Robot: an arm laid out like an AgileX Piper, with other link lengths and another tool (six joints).
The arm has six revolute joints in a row. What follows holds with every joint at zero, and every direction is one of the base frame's. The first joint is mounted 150.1 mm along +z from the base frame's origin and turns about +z. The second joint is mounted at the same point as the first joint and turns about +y. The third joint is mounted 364.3 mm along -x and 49.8 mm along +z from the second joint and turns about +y. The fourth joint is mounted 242.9 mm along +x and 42.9 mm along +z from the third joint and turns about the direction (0.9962, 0, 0.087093). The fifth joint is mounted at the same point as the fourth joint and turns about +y. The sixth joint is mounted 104.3 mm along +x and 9.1 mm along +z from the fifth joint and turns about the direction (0.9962, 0, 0.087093). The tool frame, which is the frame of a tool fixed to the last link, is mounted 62.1 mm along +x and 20 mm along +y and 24.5 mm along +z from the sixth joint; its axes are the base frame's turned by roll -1.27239, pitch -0.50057 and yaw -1.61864 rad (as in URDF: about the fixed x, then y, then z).
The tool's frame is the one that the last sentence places.
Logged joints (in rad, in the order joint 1, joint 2, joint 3, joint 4, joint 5, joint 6), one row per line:
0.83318, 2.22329, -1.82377, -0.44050, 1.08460, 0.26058
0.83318, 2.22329, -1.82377, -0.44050, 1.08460, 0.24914
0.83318, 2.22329, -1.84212, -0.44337, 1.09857, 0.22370
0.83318, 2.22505, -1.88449, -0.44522, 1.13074, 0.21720
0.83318, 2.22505, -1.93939, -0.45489, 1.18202, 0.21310
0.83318, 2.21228, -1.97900, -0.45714, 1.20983, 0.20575
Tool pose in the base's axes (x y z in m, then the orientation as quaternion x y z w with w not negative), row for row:
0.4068, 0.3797, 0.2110, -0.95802, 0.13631, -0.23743, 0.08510
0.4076, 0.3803, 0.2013, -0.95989, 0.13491, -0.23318, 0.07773
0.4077, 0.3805, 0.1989, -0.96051, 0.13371, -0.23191, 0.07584
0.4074, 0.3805, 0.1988, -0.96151, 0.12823, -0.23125, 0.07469
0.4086, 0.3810, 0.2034, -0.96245, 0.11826, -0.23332, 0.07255
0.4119, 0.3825, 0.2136, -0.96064, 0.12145, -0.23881, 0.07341
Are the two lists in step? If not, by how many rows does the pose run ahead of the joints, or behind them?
The pose runs 2 rows behind the joints: the pose in row i belongs to the joints in row i - 2.
